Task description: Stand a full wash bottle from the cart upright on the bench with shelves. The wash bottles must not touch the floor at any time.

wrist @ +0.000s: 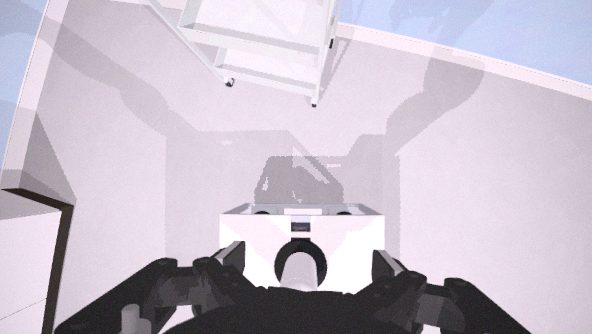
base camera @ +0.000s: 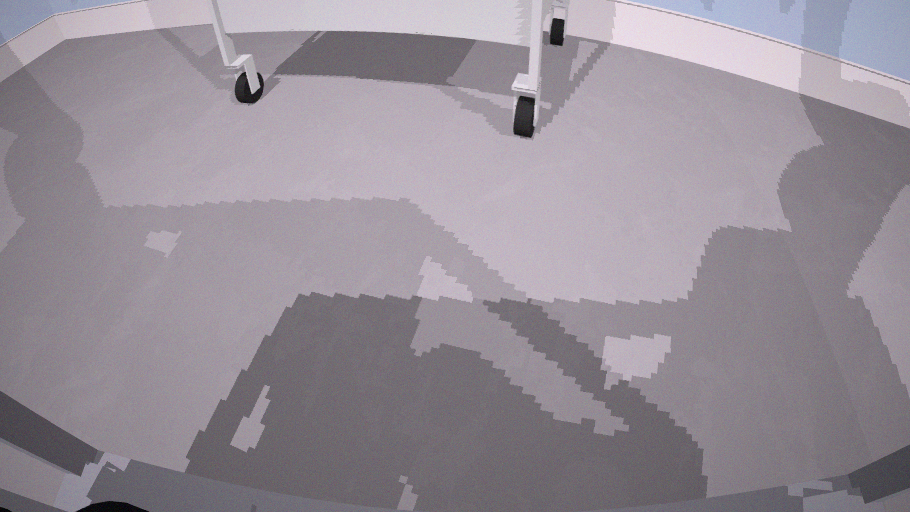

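Pixels of known places: gripper, between the fingertips: [wrist: 307,259]; arm's base, origin of its link: [wrist: 300,267].
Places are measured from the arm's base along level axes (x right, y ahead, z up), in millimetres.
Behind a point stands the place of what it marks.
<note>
The white cart [base camera: 381,15] {y 641, x -113, z -244 mm} [wrist: 250,41] {y 649, x -137, z 68 mm} stands ahead of the base, at the top of both views. In the wrist view parts of its shelves show, and its upper part is cut off by the frame edge. No wash bottle shows in either view. My gripper [wrist: 307,259] {y 217, x 23, z 520 mm} is open, with its two fingers wide apart above the robot's own base and no object between them. It is well apart from the cart. The bench with shelves cannot be made out for certain.
A white surface with a dark brown edge [wrist: 59,250] {y -126, x -1278, z -362 mm} is at the lower left of the wrist view. A pale low wall [base camera: 731,54] {y 878, x 464, z -359 mm} [wrist: 450,52] {y 828, x 675, z -327 mm} runs behind the cart. The cart's black casters [base camera: 248,87] {y 707, x -346, z -364 mm} [wrist: 229,82] {y 709, x -346, z -352 mm} rest on the floor. My white base [wrist: 355,235] {y 92, x 164, z -14 mm} is below the gripper.
</note>
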